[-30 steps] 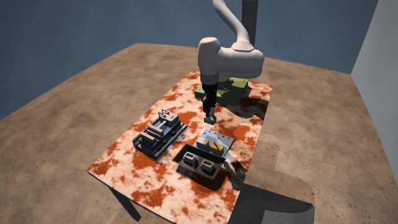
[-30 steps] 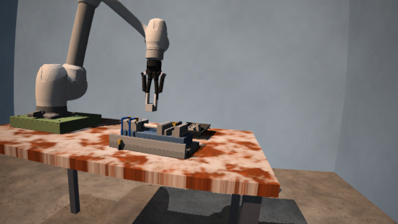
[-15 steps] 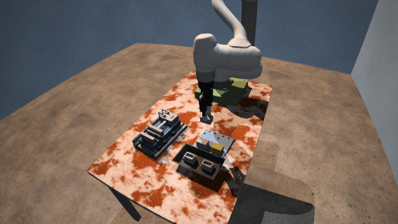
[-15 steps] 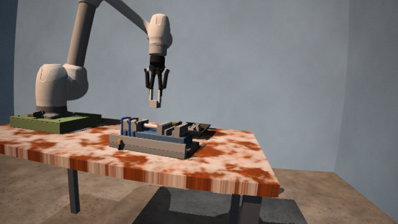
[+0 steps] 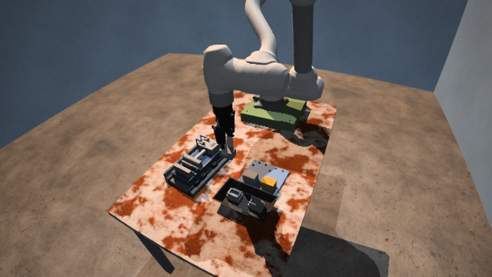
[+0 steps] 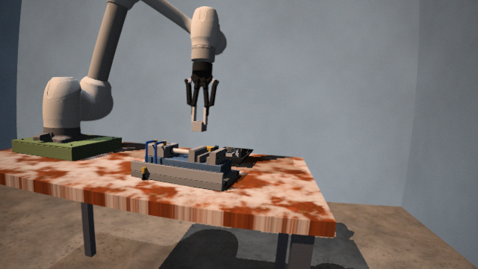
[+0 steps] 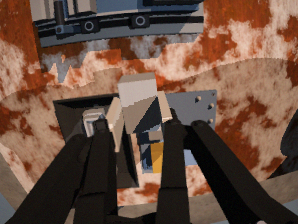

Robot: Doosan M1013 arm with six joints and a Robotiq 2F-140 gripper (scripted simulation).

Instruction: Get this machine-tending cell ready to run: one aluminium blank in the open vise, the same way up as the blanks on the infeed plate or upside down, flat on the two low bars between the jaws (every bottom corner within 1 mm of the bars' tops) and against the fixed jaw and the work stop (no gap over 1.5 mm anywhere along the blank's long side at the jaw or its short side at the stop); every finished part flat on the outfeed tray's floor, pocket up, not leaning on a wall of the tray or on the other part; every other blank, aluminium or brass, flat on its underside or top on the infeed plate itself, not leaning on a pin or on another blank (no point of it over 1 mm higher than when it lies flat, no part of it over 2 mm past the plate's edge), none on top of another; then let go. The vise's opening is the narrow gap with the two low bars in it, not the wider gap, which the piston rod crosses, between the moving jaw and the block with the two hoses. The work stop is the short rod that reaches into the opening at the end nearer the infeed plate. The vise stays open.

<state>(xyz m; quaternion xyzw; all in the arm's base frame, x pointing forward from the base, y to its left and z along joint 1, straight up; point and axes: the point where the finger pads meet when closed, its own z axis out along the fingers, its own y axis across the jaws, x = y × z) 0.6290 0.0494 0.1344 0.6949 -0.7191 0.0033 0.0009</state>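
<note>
Right now my hand is 16 cm to the left of the piston rod and 11 cm above it. From my hand the other things lie so: infeed plate: 19 cm below, 14 cm to the left, 6 cm behind; vise: 17 cm to the right, 15 cm below, 2 cm ahead; aluminium blank: 16 cm below, 10 cm to the left, 2 cm behind.
</note>
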